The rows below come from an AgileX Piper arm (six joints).
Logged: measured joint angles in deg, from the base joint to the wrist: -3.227, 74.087, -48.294, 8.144, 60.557, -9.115; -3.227, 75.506, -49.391, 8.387, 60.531, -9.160; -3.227, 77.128, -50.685, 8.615, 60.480, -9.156; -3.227, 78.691, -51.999, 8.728, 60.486, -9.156; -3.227, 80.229, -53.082, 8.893, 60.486, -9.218; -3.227, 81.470, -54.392, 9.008, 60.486, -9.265; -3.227, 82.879, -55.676, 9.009, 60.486, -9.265; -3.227, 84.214, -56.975, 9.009, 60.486, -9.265; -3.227, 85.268, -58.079, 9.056, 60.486, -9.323; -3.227, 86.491, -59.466, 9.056, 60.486, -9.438; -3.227, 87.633, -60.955, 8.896, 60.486, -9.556; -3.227, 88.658, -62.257, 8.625, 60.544, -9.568; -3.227, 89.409, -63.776, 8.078, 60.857, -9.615; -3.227, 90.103, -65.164, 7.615, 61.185, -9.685; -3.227, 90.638, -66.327, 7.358, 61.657, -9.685; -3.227, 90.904, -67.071, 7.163, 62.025, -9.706; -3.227, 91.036, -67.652, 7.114, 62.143, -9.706; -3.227, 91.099, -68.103, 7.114, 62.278, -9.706; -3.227, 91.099, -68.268, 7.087, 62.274, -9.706; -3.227, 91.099, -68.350, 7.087, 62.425, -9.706; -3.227, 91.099, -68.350, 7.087, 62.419, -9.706
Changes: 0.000, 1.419, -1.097, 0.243, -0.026, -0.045; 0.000, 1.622, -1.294, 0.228, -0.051, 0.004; 0.000, 1.563, -1.314, 0.113, 0.006, 0.000; 0.000, 1.538, -1.083, 0.165, 0.000, -0.062; 0.000, 1.241, -1.310, 0.115, 0.000, -0.047; 0.000, 1.409, -1.284, 0.001, 0.000, 0.000; 0.000, 1.335, -1.299, 0.000, 0.000, 0.000; 0.000, 1.054, -1.104, 0.047, 0.000, -0.058; 0.000, 1.223, -1.387, 0.000, 0.000, -0.115; 0.000, 1.142, -1.489, -0.160, 0.000, -0.118; 0.000, 1.025, -1.302, -0.271, 0.058, -0.012; 0.000, 0.751, -1.519, -0.547, 0.313, -0.047; 0.000, 0.694, -1.388, -0.463, 0.328, -0.070; 0.000, 0.535, -1.163, -0.257, 0.472, 0.000; 0.000, 0.266, -0.744, -0.195, 0.368, -0.021; 0.000, 0.132, -0.581, -0.049, 0.118, 0.000; 0.000, 0.063, -0.451, 0.000, 0.135, 0.000; 0.000, 0.000, -0.165, -0.027, -0.004, 0.000; 0.000, 0.000, -0.082, 0.000, 0.151, 0.000; 0.000, 0.000, 0.000, 0.000, -0.006, 0.000
